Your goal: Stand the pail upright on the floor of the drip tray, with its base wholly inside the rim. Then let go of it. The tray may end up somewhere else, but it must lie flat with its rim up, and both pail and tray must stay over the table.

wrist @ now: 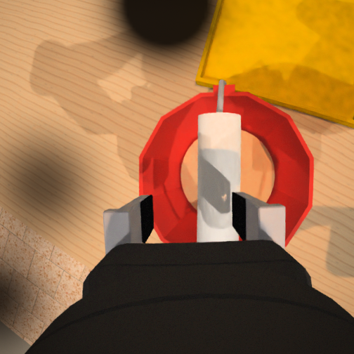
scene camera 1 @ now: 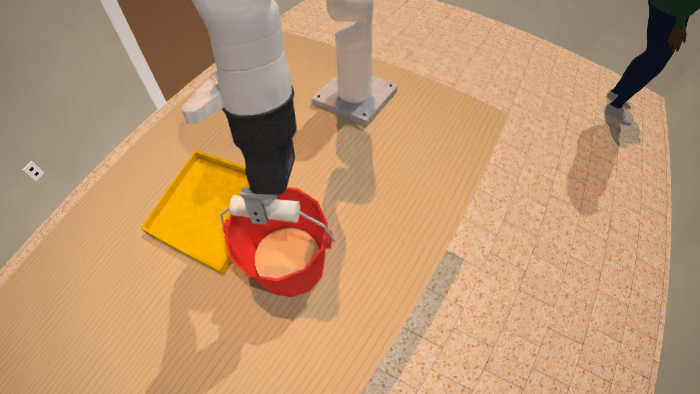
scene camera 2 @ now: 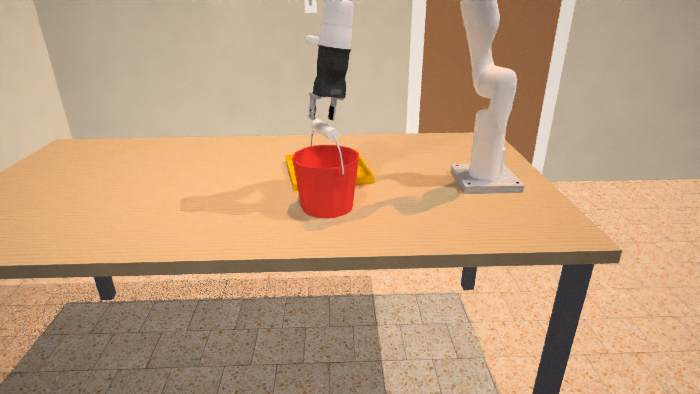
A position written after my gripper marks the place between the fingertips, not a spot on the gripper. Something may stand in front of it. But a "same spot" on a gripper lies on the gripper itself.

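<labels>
You'd find my gripper in the wrist view (192, 210), and scene camera 1 and scene camera 2 show it too. On my gripper, (scene camera 1: 255, 208) and (scene camera 2: 311, 106) are the same spot. There's a red pail as well, visible in the wrist view (276, 166), in scene camera 1 and in scene camera 2. For the pail, (scene camera 2: 324, 192) is the same spot as (scene camera 1: 315, 272).
</labels>
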